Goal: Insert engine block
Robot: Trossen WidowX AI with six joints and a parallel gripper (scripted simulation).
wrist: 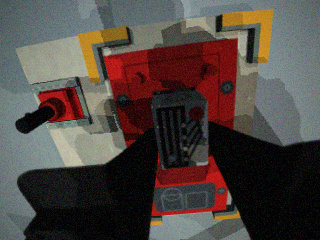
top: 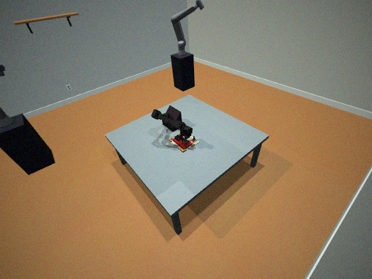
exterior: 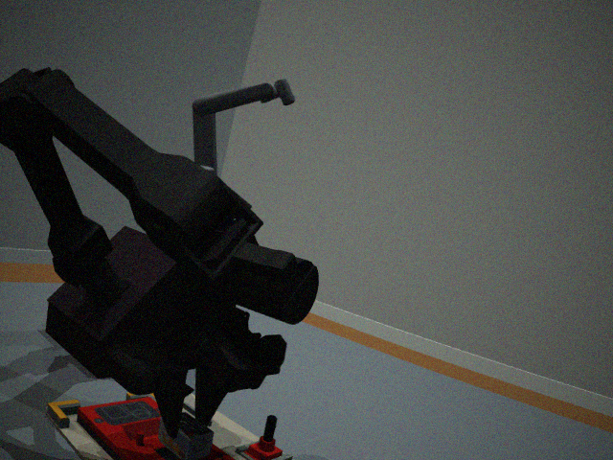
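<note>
Right now the grey engine block is 10 mm below my gripper tip. Round my gripper tip: pale base plate 50 mm below, 40 mm behind, 20 mm to the left.
</note>
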